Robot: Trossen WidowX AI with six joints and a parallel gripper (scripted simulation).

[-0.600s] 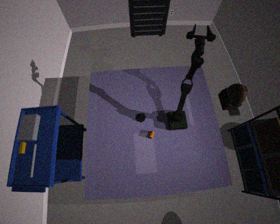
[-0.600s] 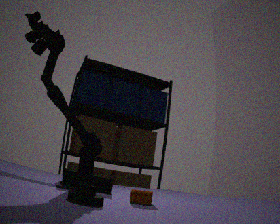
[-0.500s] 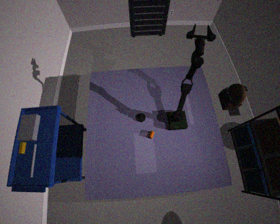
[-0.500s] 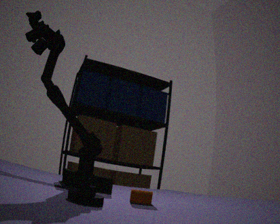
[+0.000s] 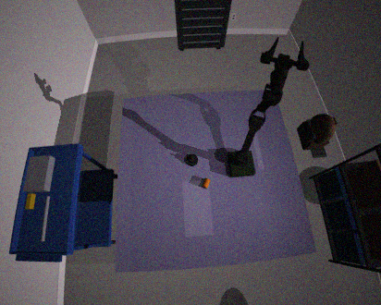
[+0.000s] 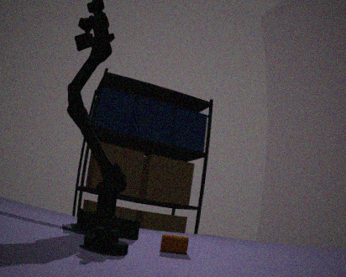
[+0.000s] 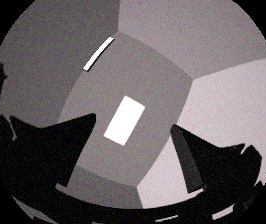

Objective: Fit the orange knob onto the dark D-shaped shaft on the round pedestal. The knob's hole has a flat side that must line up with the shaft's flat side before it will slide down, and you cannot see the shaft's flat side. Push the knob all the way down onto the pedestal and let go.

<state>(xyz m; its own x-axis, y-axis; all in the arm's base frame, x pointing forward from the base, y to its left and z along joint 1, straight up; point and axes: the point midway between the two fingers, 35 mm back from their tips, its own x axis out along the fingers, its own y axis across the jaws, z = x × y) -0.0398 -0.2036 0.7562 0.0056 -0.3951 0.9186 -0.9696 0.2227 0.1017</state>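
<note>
Now: the orange knob 250 mm ahead of my gripper tip, 370 mm to the left of it and 820 mm below it. Round my gripper tip: dark pedestal (360 mm ahead, 210 mm to the left, 810 mm below).
</note>
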